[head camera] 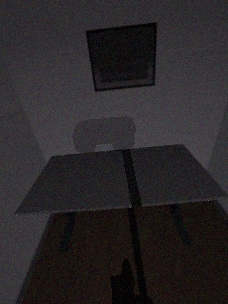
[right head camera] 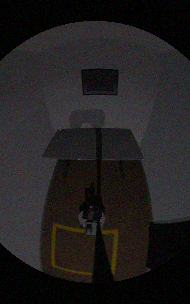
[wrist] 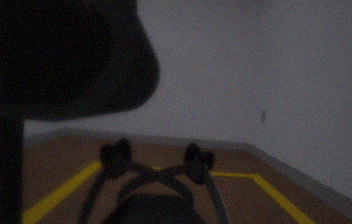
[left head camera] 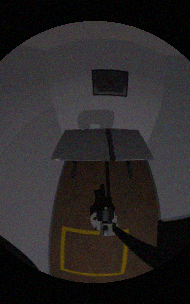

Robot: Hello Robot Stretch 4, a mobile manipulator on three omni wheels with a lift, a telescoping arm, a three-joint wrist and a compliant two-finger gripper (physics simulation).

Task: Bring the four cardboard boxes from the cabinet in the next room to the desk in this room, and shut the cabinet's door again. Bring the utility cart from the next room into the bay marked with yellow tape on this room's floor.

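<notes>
The desk [head camera: 85,185] [left head camera: 82,145] [right head camera: 75,144] stands against the far wall in the three head views, with a bare grey top crossed by a dark strip of shadow. The yellow tape of the bay [left head camera: 62,250] [right head camera: 53,245] [wrist: 62,190] marks a rectangle on the brown floor, behind the robot's base as seen from the desk. My gripper [wrist: 157,153] is open in the wrist view, with nothing between its fingertips, and points across the taped bay towards a wall corner. The cardboard boxes, the cabinet and the utility cart do not show.
A dark framed panel [head camera: 122,55] [left head camera: 110,83] [right head camera: 100,82] hangs above the desk. A black area [left head camera: 175,242] [right head camera: 172,247] borders the floor at the lower right. Pale walls stand on both sides. A small fitting [wrist: 263,116] is on the wall in the wrist view. The room is dim.
</notes>
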